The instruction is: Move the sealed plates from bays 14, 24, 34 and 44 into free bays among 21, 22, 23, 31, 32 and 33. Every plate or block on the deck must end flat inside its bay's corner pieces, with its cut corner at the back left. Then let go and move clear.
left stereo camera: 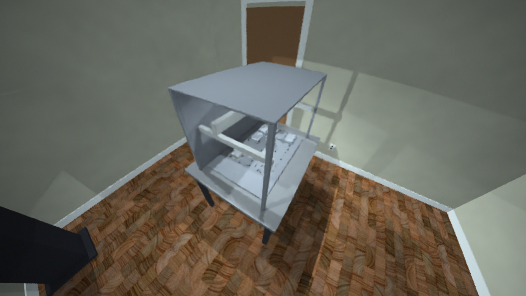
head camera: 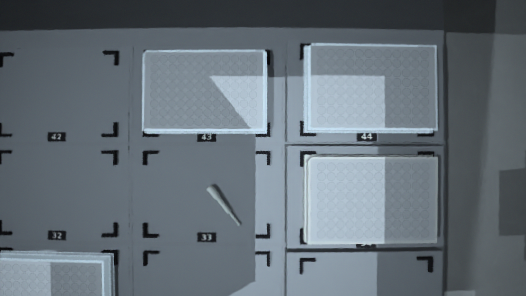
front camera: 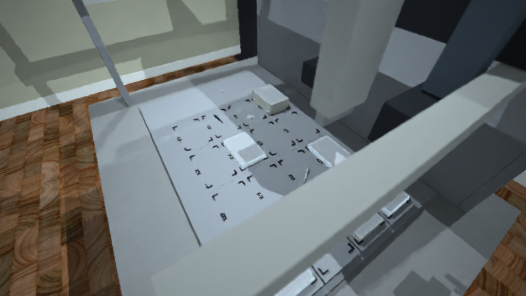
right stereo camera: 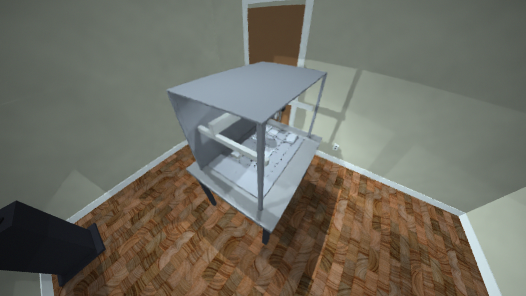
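Seen in the pictures: robot's base, link origin: [front camera: 174,128] [right stereo camera: 267,176].
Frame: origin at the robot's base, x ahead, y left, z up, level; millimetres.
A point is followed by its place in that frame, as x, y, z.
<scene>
Sealed clear plates lie in bay 44 (plate 44 [head camera: 370,87] @(553, 363, 29) [front camera: 396,204] @(612, 356, 29)) and bay 34 (plate 34 [head camera: 370,200] @(553, 257, 29) [front camera: 369,227] @(612, 254, 29)), the latter with its cut corner at the back left. The bay 14 plate [front camera: 298,284] @(609, 49, 29) shows partly below the beam in the front view. Another clear plate [front camera: 245,150] @(242, 148, 14) [head camera: 55,277] @(239, 173, 14) lies in bay 22. Bays 24, 32 and 23 hold no plate where they show. My gripper's dark body is at the right in the front view, behind the beam; its jaws are hidden. No hanging plate shows in the head view.
A clear plate [head camera: 205,90] @(394, 364, 14) [front camera: 327,150] @(381, 357, 14) lies in bay 43. A cream block [front camera: 271,98] @(90, 351, 42) stands in bay 41. A pale pipette tip [head camera: 224,204] @(412, 247, 5) [front camera: 306,174] @(410, 248, 6) lies in bay 33, a dark slim object [front camera: 218,119] @(47, 149, 3) in bay 21. A pale beam [front camera: 350,185] @(621, 21, 400) crosses the front view.
</scene>
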